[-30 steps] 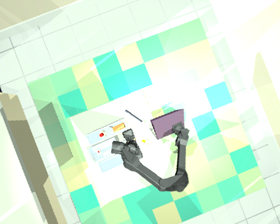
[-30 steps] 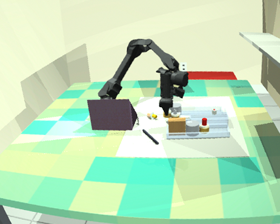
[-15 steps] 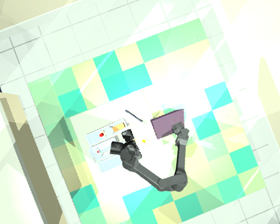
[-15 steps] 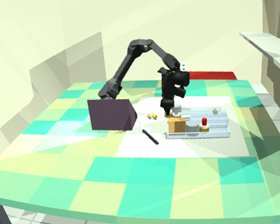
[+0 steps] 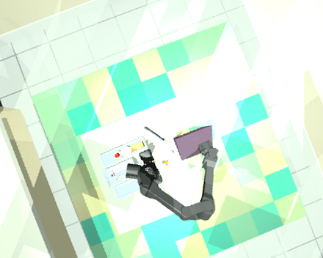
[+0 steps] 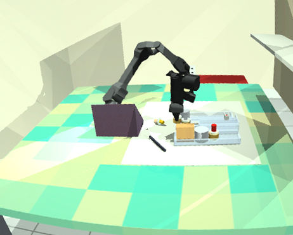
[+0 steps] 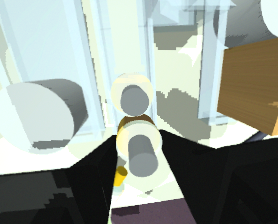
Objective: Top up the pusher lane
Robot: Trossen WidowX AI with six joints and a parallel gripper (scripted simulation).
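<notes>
The brown box is 13 cm to the right of my gripper tip and 3 cm ahead of it. Round my gripper tip: lane rack 16 cm ahead, 3 cm to the right, 2 cm below; then dark pen 15 cm to the right, 9 cm behind, 4 cm below.
</notes>
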